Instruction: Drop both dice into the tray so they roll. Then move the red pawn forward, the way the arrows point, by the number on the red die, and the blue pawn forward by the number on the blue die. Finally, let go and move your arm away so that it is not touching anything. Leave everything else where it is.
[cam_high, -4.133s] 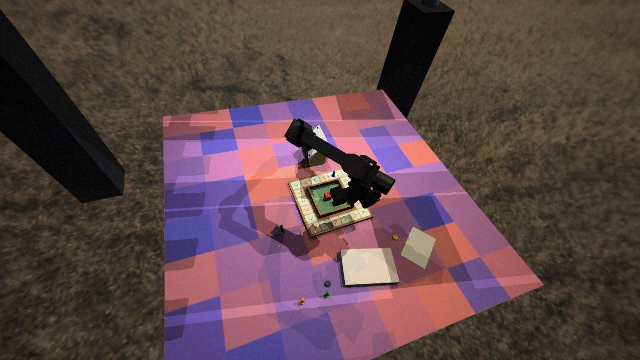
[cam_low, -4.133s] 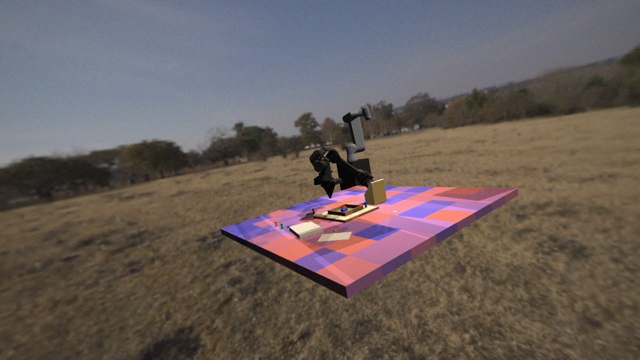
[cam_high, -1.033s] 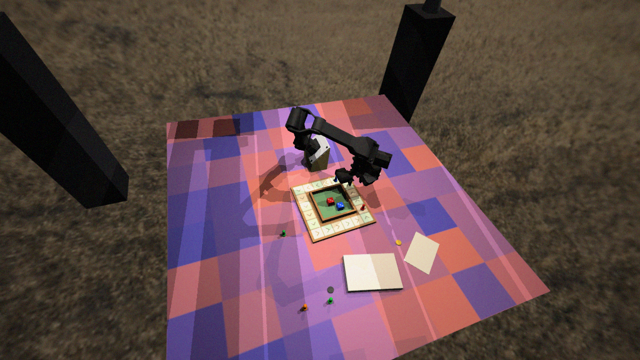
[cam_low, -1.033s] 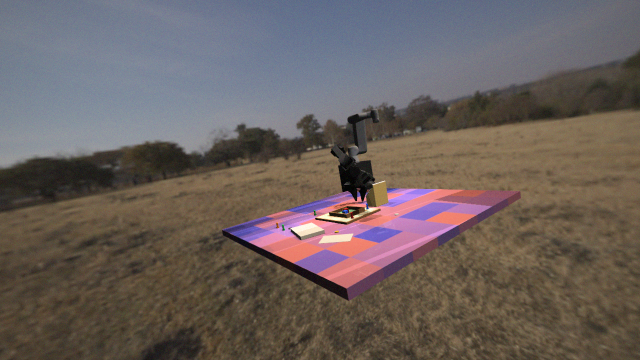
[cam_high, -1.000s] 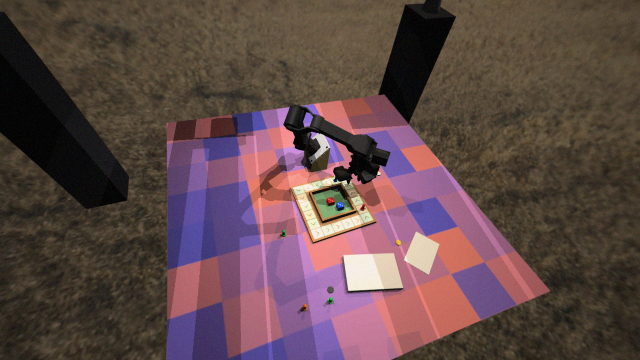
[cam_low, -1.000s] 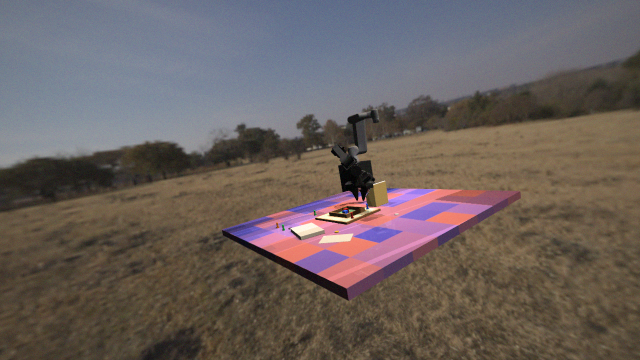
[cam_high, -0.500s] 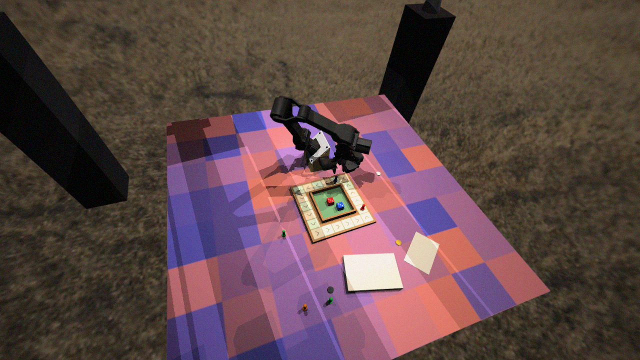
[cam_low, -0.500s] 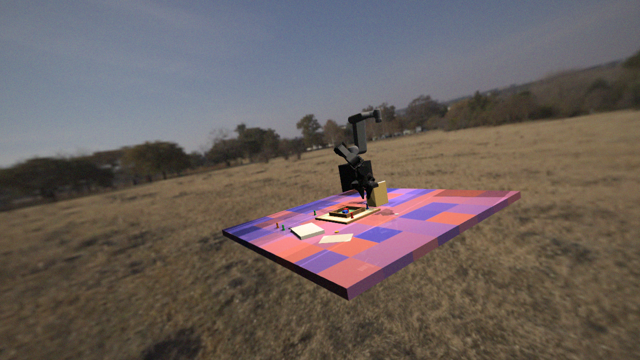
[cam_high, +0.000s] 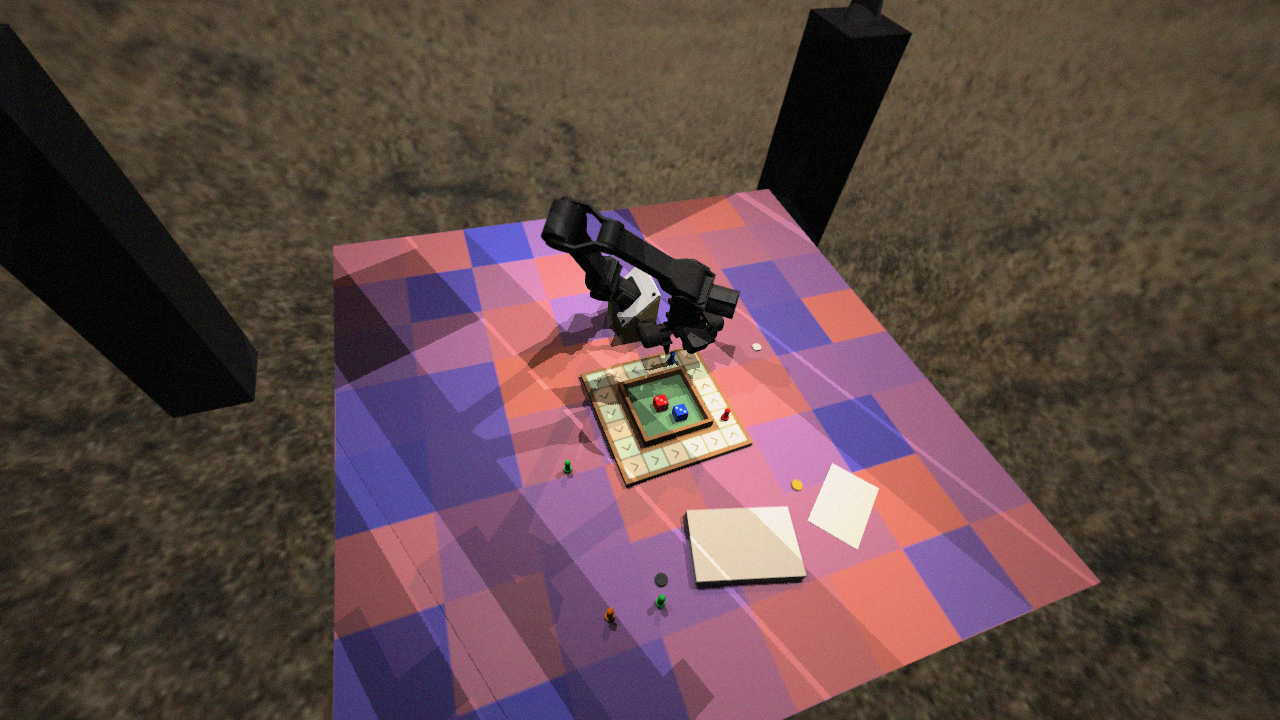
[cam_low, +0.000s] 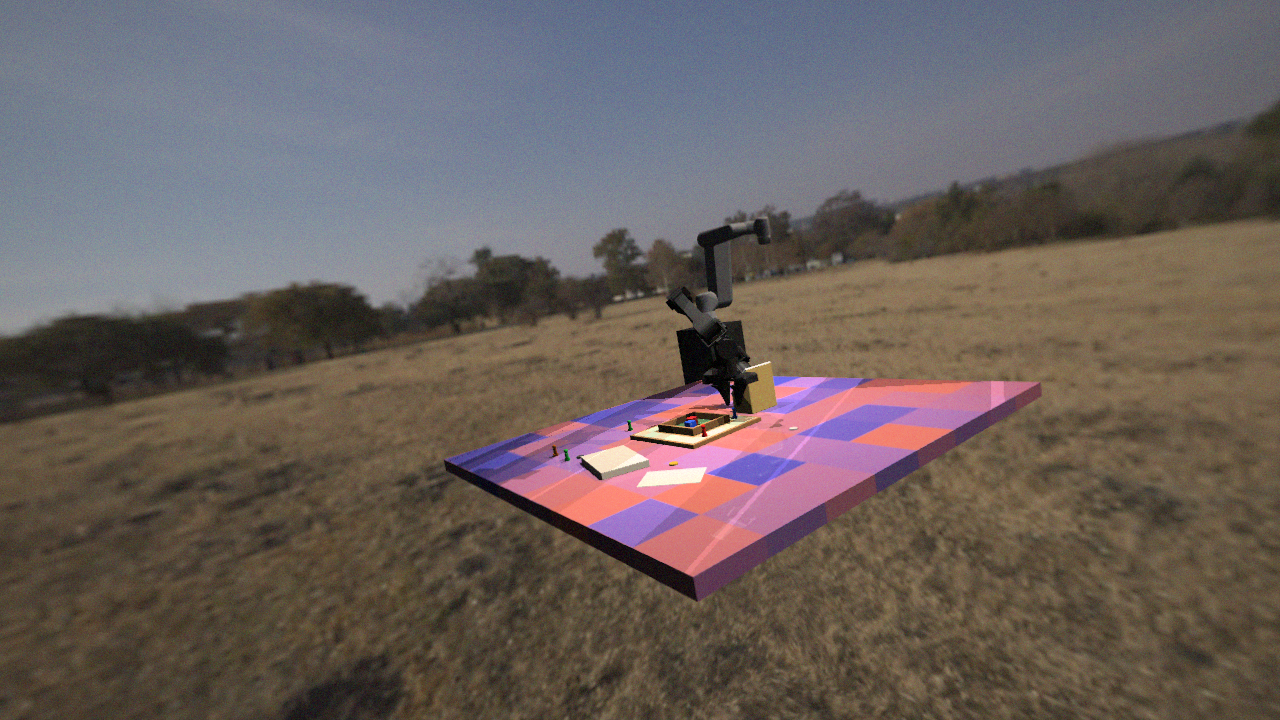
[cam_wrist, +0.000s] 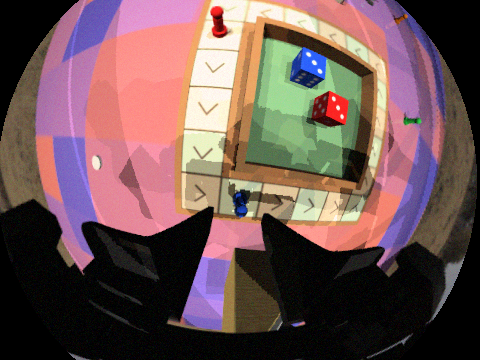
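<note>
Right now the blue pawn is 20 mm below my gripper tip. Also, from my gripper tip: red pawn 180 mm ahead, 50 mm to the left, 20 mm below; then thick white pad 430 mm ahead, 40 mm to the right, 40 mm below; then yellow disc 360 mm ahead, 120 mm to the left, 50 mm below.
</note>
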